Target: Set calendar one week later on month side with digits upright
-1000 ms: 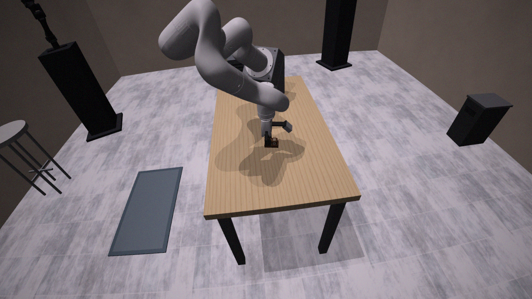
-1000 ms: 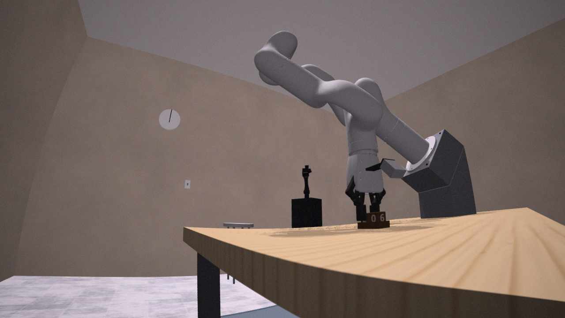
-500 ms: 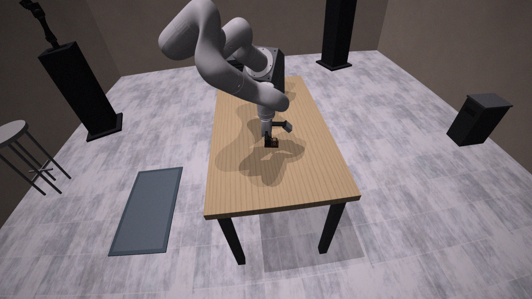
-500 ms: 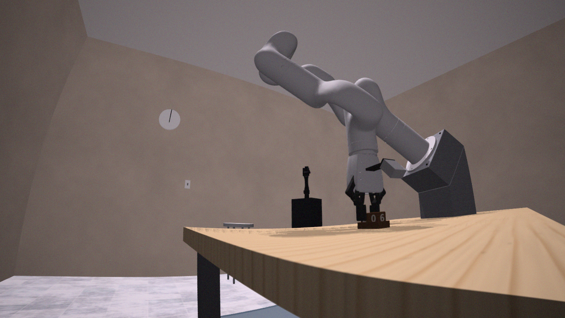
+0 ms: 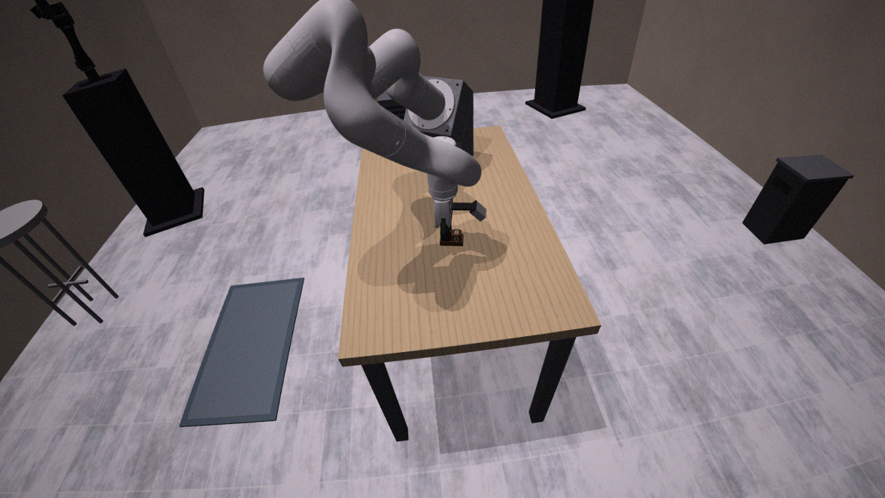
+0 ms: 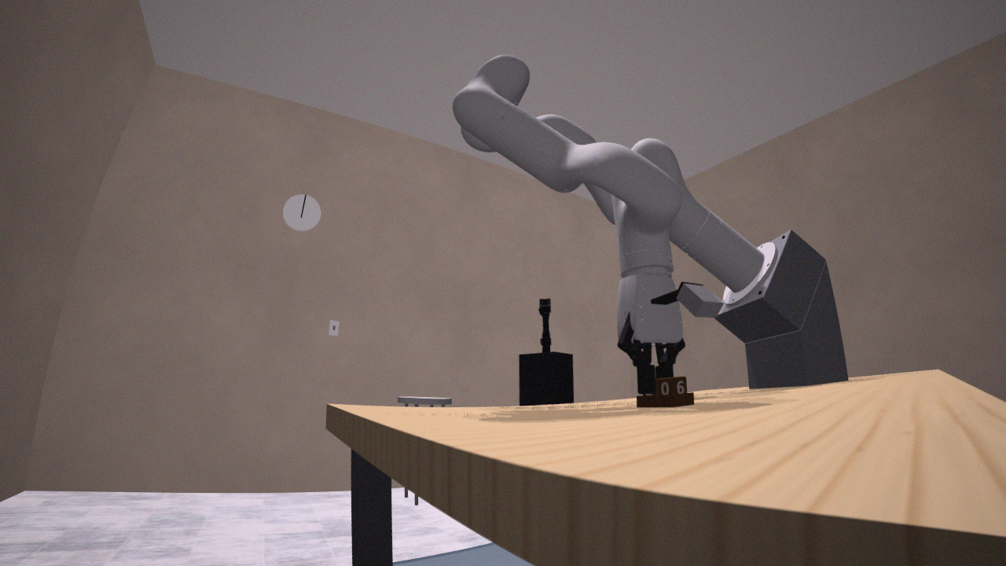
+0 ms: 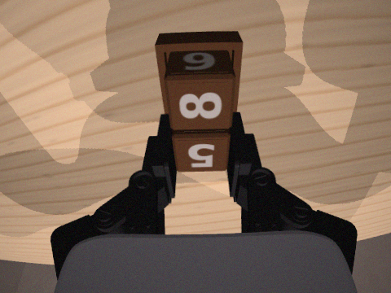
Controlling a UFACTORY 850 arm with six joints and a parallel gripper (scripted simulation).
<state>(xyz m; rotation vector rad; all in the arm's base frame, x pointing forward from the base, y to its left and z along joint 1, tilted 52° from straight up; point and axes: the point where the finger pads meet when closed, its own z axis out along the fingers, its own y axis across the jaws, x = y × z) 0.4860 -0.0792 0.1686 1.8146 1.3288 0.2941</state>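
Right now the dark brown tray is 3 cm below my hand, 1 cm to the left of it and 1 cm ahead of it.
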